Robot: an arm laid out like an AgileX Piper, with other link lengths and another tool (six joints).
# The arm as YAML. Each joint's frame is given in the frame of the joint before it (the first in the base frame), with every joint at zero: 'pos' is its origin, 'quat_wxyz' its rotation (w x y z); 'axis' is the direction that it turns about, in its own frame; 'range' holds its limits. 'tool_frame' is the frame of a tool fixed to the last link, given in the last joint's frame.
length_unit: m
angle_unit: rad
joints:
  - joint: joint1
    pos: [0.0, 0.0, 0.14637]
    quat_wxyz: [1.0, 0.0, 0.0, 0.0]
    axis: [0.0, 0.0, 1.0]
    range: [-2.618, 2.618]
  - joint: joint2
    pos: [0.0, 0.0, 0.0]
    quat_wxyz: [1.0, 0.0, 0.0, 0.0]
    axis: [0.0, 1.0, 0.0]
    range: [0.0, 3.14]
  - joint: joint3
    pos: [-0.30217, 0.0, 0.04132]
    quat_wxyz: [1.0, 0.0, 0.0, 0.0]
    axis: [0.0, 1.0, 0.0]
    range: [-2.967, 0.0]
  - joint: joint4
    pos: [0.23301, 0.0, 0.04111]
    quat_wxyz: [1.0, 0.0, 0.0, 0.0]
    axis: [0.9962, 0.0, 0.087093]
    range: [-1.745, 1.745]
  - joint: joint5
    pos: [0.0, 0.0, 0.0]
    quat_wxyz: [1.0, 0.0, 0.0, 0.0]
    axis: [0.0, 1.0, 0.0]
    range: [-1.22, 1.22]
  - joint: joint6
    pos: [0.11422, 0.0, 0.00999]
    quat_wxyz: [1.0, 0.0, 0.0, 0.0]
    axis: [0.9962, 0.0, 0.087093]
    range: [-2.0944, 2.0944]
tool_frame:
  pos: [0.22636, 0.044, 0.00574]
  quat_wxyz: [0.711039, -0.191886, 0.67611, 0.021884]
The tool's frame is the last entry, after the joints.
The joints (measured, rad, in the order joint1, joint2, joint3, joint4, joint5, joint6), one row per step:
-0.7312, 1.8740, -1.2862, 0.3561, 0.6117, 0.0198
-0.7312, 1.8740, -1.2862, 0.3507, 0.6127, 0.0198
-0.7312, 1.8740, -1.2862, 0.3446, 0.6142, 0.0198
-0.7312, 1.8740, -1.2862, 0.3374, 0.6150, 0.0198
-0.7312, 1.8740, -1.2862, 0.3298, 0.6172, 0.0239
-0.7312, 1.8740, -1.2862, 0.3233, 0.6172, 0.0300
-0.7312, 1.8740, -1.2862, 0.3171, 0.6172, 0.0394
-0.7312, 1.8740, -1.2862, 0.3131, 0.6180, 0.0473
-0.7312, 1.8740, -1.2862, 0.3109, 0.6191, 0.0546
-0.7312, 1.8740, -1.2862, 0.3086, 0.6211, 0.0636
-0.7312, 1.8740, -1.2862, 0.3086, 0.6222, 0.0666
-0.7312, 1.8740, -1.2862, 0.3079, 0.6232, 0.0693
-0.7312, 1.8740, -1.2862, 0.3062, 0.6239, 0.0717
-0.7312, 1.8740, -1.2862, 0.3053, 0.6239, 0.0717
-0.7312, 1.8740, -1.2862, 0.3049, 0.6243, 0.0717
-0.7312, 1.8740, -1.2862, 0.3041, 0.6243, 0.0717
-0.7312, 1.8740, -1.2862, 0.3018, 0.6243, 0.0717
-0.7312, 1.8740, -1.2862, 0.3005, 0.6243, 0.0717
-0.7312, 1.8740, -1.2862, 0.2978, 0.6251, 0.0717
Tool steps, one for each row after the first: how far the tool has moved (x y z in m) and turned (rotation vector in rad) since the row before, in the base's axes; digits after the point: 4 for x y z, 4 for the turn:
-0.0010, -0.0002, -0.0007, -0.0028, 0.0038, 0.0029
-0.0012, -0.0002, -0.0008, -0.0029, 0.0045, 0.0034
-0.0013, -0.0005, -0.0008, -0.0041, 0.0047, 0.0037
-0.0015, -0.0003, -0.0009, -0.0014, 0.0051, 0.0007
-0.0009, -0.0008, -0.0005, -0.0014, 0.0028, -0.0022
-0.0007, -0.0009, -0.0004, 0.0003, 0.0021, -0.0052
-0.0005, -0.0004, -0.0003, 0.0016, 0.0015, -0.0048
-0.0003, -0.0001, -0.0002, 0.0027, 0.0007, -0.0050
-0.0004, 0.0000, -0.0003, 0.0041, 0.0011, -0.0062
-0.0001, 0.0002, -0.0001, 0.0022, 0.0002, -0.0023
-0.0002, 0.0001, -0.0001, 0.0015, 0.0006, -0.0018
-0.0003, -0.0001, -0.0002, 0.0005, 0.0010, -0.0011
-0.0001, -0.0001, -0.0001, -0.0006, 0.0005, 0.0004
-0.0001, 0.0001, -0.0001, 0.0000, 0.0005, 0.0003
-0.0001, -0.0001, -0.0001, -0.0005, 0.0005, 0.0004
-0.0004, -0.0002, -0.0002, -0.0015, 0.0013, 0.0011
-0.0002, -0.0001, -0.0001, -0.0008, 0.0008, 0.0006
-0.0006, -0.0001, -0.0003, -0.0012, 0.0021, 0.0015

